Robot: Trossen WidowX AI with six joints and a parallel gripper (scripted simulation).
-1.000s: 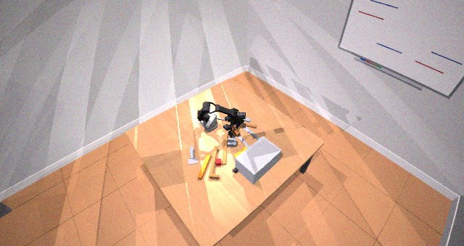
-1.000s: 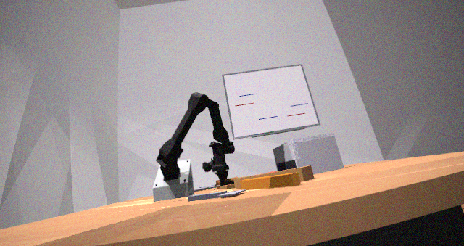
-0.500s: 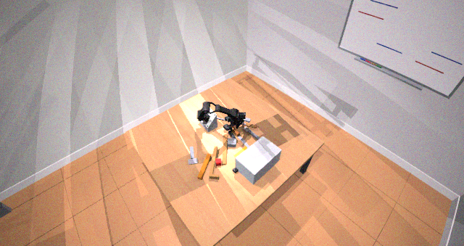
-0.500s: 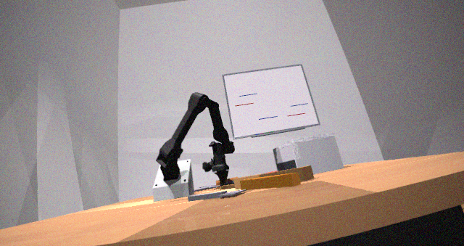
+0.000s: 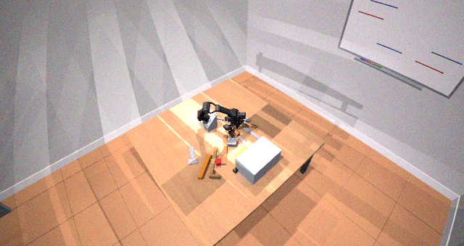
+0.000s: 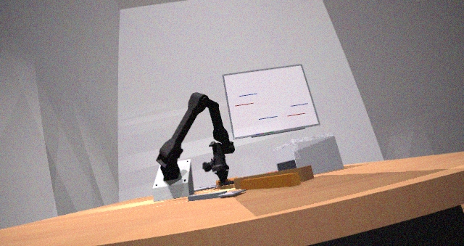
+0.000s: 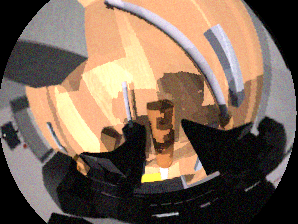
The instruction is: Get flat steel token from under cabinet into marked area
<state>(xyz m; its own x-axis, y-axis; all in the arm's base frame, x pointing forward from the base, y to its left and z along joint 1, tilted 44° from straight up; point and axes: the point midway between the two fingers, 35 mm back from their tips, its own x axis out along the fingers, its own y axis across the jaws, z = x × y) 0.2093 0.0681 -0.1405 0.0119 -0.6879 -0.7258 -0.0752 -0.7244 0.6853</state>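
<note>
Right now the grey block is 110 mm to the right of my gripper tip, 100 mm ahead of it and 10 mm above it. From my gripper tip the other things lie so: thin wooden stick 190 mm to the right, 110 mm ahead; red block 310 mm to the right, 200 mm ahead, 10 mm above; grey bar 150 mm to the left, 70 mm behind.
</note>
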